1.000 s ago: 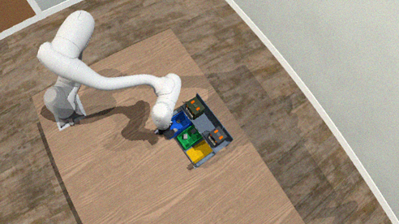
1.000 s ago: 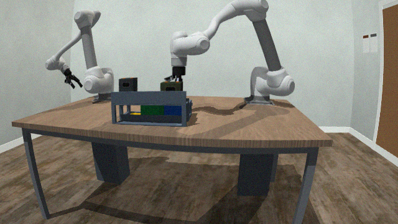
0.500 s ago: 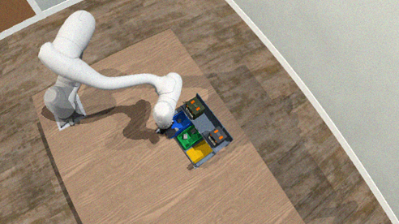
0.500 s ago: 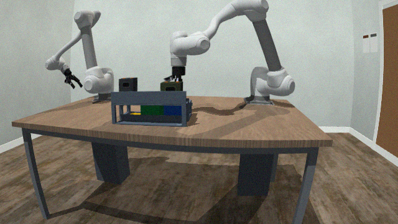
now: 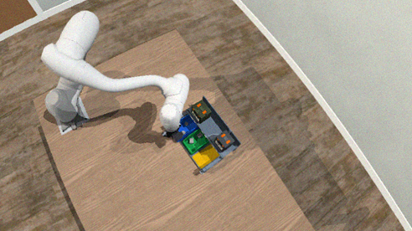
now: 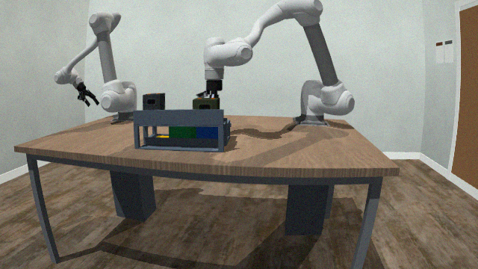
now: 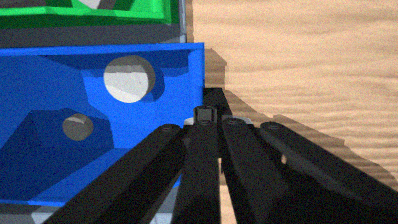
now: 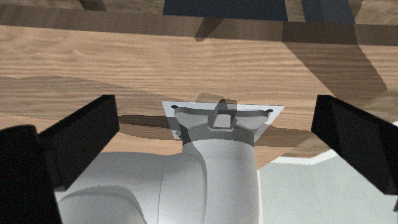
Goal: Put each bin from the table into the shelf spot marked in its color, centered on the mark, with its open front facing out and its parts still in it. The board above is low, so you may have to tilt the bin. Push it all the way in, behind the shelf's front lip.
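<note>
My left hand is 70 mm short of the round part, 30 mm above it and 20 mm to the left of it. Round my left hand: blue bin 90 mm ahead, 10 mm to the left; grey shelf 150 mm ahead, 100 mm to the right, 20 mm above; green bin 130 mm ahead, 110 mm to the right, 10 mm below.
</note>
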